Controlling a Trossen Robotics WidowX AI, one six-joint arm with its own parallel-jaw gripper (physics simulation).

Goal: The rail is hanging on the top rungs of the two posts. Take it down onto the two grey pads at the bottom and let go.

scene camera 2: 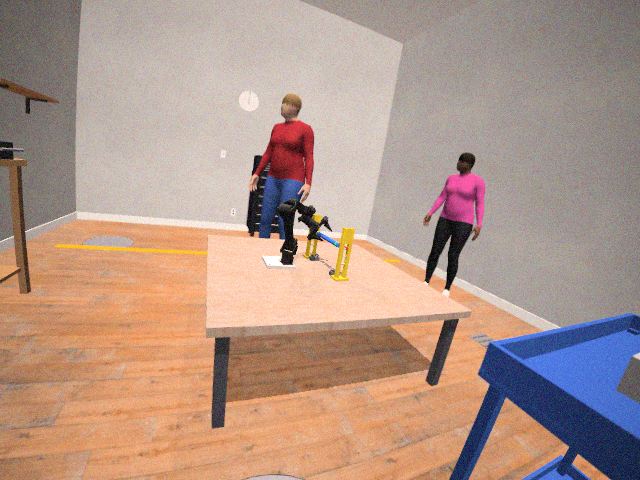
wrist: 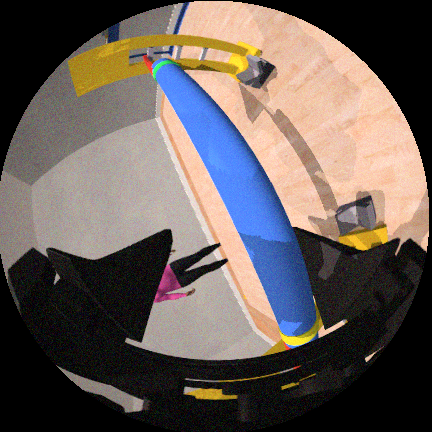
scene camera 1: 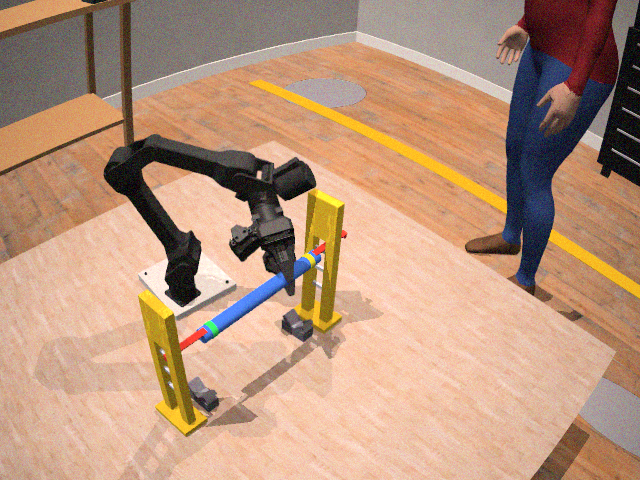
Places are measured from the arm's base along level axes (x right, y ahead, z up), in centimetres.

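Where they show: gripper, fingertip midpoint: (scene camera 2: 327, 236) (wrist: 233, 234) (scene camera 1: 291, 289); arm's base, link origin: (scene camera 2: 286, 263) (scene camera 1: 182, 293).
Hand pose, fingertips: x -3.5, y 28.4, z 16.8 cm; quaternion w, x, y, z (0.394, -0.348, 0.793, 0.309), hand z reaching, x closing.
Things, the pixels of their centre, and the offset from my fingertips. "spot": a spot on its surface instead. Level surfaces: height alone.
- blue rail, body centre: (wrist: 224, 151) (scene camera 1: 261, 294) (scene camera 2: 326, 238) dz -0.4, dx +4.5, dy -3.2 cm
- left post, surface spot: (scene camera 1: 157, 312) spot: dz +11.4, dx +28.0, dy -2.8 cm
- right post, surface spot: (scene camera 1: 325, 211) spot: dz +9.3, dx -12.0, dy -2.5 cm
- grey pad, body centre: (scene camera 1: 202, 393) (wrist: 253, 70) dz -16.4, dx +20.8, dy -4.3 cm
- wooden table, surface height: dz -18.5 cm
The blue rail (scene camera 1: 248, 304) (scene camera 2: 327, 238) (wrist: 240, 190) has a green band, a yellow band and thin red ends. It hangs across the two yellow posts, its red ends at the top rungs. The left post (scene camera 1: 157, 312) is by the green band, the right post (scene camera 1: 325, 211) by the yellow band. My gripper (scene camera 1: 282, 280) (wrist: 233, 234) is open at the rail, nearer the yellow-band end. In the wrist view the rail passes close to the right finger and hides its tip. One grey pad (scene camera 1: 204, 394) (wrist: 257, 71) lies by the left post's foot, the other pad (scene camera 1: 297, 324) (wrist: 356, 214) by the right's.
The arm's white base plate (scene camera 1: 219, 286) (scene camera 2: 271, 263) sits on the wooden table (scene camera 1: 439, 387) (scene camera 2: 268, 304) behind the rail. A person in red (scene camera 1: 568, 51) (scene camera 2: 292, 149) and a person in pink (scene camera 2: 463, 198) stand beyond the table. A blue cart (scene camera 2: 547, 387) stands at the lower right.
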